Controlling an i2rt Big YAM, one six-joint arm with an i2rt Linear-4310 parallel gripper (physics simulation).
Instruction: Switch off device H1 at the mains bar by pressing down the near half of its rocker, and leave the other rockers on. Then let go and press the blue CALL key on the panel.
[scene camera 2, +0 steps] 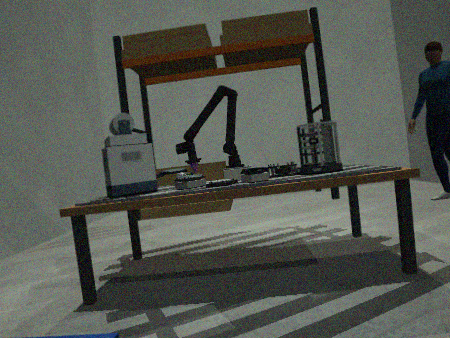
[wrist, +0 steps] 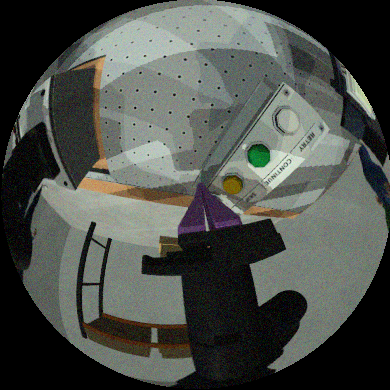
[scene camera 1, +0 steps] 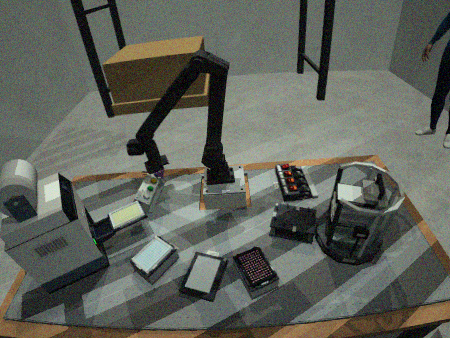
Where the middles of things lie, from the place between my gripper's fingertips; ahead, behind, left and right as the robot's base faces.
Scene:
My gripper is now 40 cm short of the round caged rack (scene camera 1: 356, 234), 73 cm to the right of it and 8 cm below it.

